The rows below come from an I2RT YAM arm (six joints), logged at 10 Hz.
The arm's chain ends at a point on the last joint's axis. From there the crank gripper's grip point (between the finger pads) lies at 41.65 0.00 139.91 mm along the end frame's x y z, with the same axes.
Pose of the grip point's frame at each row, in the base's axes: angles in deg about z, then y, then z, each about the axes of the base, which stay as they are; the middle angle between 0 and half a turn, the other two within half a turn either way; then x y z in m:
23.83 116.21 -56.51 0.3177 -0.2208 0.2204
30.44 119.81 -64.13 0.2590 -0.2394 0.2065
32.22 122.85 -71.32 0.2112 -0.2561 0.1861
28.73 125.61 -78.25 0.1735 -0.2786 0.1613
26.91 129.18 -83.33 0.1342 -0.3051 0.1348
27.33 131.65 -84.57 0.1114 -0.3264 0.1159
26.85 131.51 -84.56 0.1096 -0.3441 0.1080
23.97 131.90 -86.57 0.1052 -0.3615 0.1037
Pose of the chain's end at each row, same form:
23.83 116.21 -56.51 0.2437 -0.1394 0.3164
30.44 119.81 -64.13 0.1948 -0.1554 0.3072
32.22 122.85 -71.32 0.1586 -0.1700 0.2916
28.73 125.61 -78.25 0.1351 -0.1921 0.2725
26.91 129.18 -83.33 0.1056 -0.2229 0.2520
27.33 131.65 -84.57 0.0848 -0.2486 0.2365
26.85 131.51 -84.56 0.0833 -0.2661 0.2286
23.97 131.90 -86.57 0.0836 -0.2839 0.2255

